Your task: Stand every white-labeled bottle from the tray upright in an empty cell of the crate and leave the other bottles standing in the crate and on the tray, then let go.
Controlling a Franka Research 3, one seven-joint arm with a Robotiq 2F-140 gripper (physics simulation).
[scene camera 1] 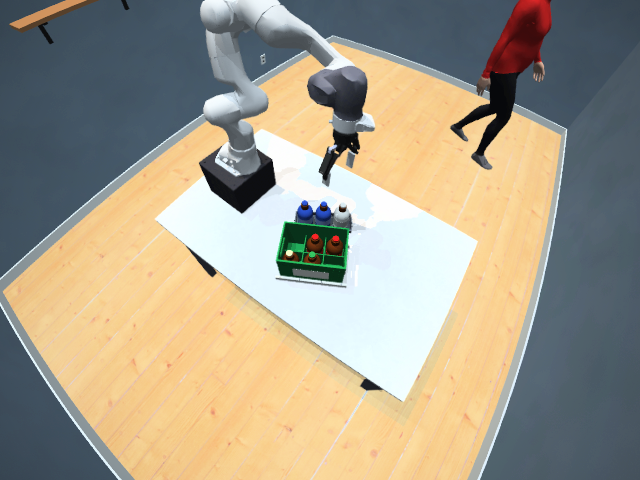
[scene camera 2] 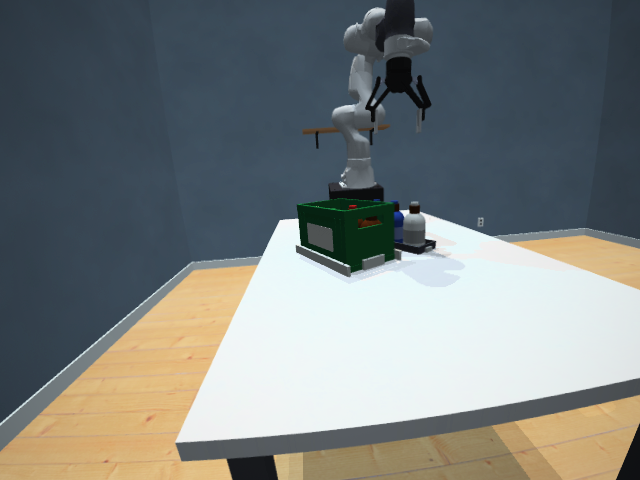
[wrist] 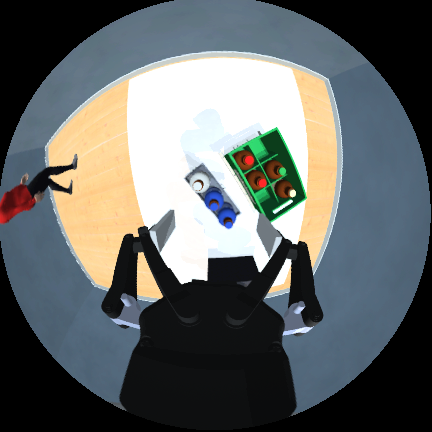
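A white-labeled bottle (scene camera 1: pixel 342 217) (scene camera 2: pixel 414 228) (wrist: pixel 201 181) stands upright at one end of the dark tray (scene camera 2: pixel 419 248) (wrist: pixel 210 175). Two blue-labeled bottles, one in the middle (scene camera 1: pixel 323 212) (wrist: pixel 214 198) and one at the other end (scene camera 1: pixel 305 212) (wrist: pixel 227 216), stand beside it. The green crate (scene camera 1: pixel 284 268) (scene camera 2: pixel 379 243) (wrist: pixel 291 148) has six cells. It holds two red-capped brown bottles, a green-capped one (scene camera 1: pixel 311 259) (wrist: pixel 274 169) and a cream-capped one. In scene camera 1, its back left and front right cells look empty. My gripper (scene camera 1: pixel 338 169) (scene camera 2: pixel 397 124) (wrist: pixel 215 220) is open and empty, high above the table.
Low pale strips (scene camera 1: pixel 311 281) (scene camera 2: pixel 323 260) edge the crate's foot on the white table (scene camera 1: pixel 403 268) (scene camera 2: pixel 392 335). The arm's black base (scene camera 1: pixel 240 188) stands at one end. A person in red (scene camera 1: pixel 522 41) (wrist: pixel 16 202) is on the floor beyond the table.
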